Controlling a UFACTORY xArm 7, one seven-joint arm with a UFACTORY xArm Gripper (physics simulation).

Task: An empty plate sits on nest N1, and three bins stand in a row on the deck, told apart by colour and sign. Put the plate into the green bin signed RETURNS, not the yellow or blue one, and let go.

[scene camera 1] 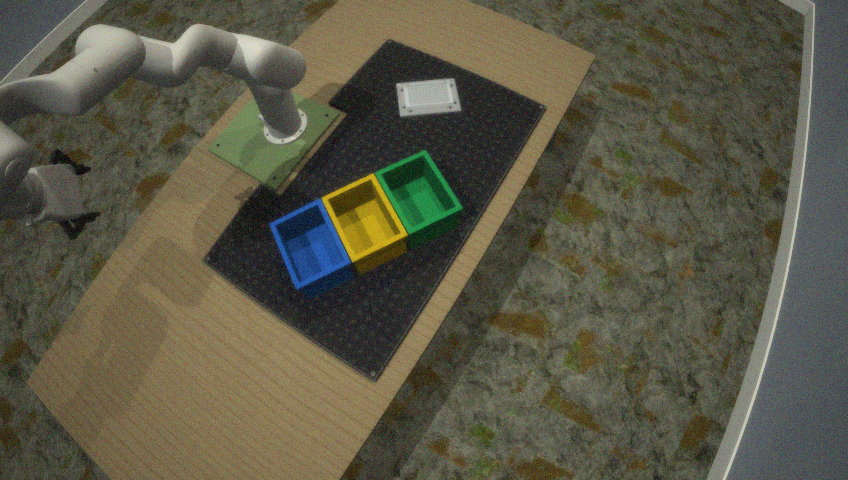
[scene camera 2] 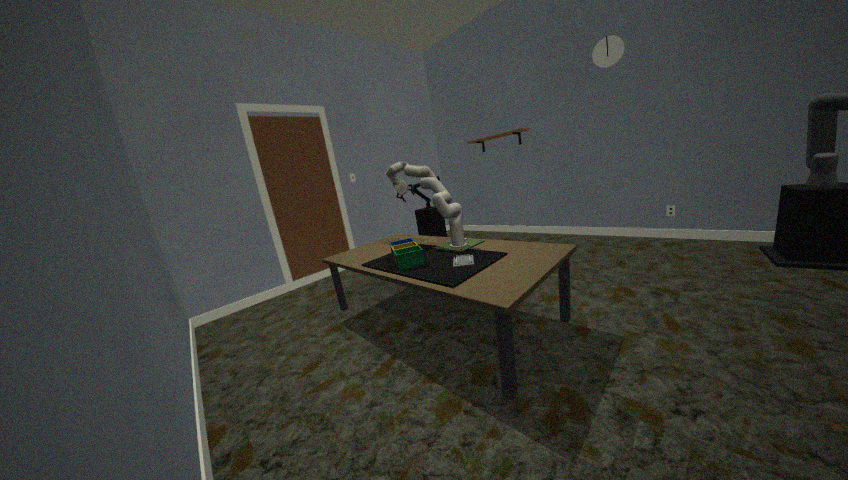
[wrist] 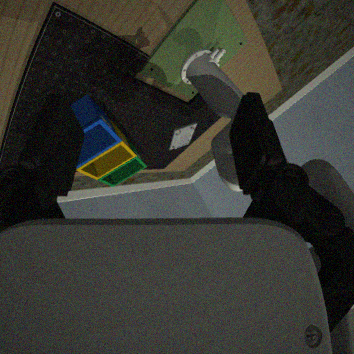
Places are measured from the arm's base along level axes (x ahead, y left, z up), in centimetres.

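Pixels of known places: gripper, between the fingertips: [scene camera 1: 90, 193] [scene camera 2: 410, 198] [wrist: 154, 112]; arm's base, origin of its link: [scene camera 1: 285, 127] [scene camera 2: 458, 245] [wrist: 196, 65].
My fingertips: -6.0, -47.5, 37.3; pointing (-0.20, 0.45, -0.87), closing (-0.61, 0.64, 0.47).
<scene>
Ahead of a thing's pixels: the offset from my fingertips to its middle, as dx, dy, dz. Level surfaces: height alone.
The white plate {+37.2, +72.0, -35.2} [scene camera 1: 429, 93] [scene camera 2: 463, 259] [wrist: 183, 136] sits on the pale nest {+37.2, +72.0, -36.0} [scene camera 1: 410, 111] at the far end of the dark deck. The green bin [scene camera 1: 421, 201] [scene camera 2: 409, 257] [wrist: 121, 173] is the one in the row nearest the plate. The yellow bin [scene camera 1: 365, 221] [wrist: 106, 160] stands in the middle and the blue bin [scene camera 1: 315, 248] [wrist: 99, 140] at the other end. The insides of all three look empty in scene camera 1, and no signs can be read. My gripper [scene camera 1: 91, 193] [scene camera 2: 402, 197] [wrist: 154, 112] is open and empty, raised high and well away from plate and bins.
The three bins stand side by side on the dark deck mat {dz -37.0} [scene camera 1: 363, 339], which lies on a wooden table {dz -38.4} [scene camera 1: 238, 380]. The arm's base stands on a green plate [scene camera 1: 243, 148] beside the deck. A wall shelf [scene camera 2: 498, 136] and another robot on a black pedestal [scene camera 2: 812, 223] stand apart.
</scene>
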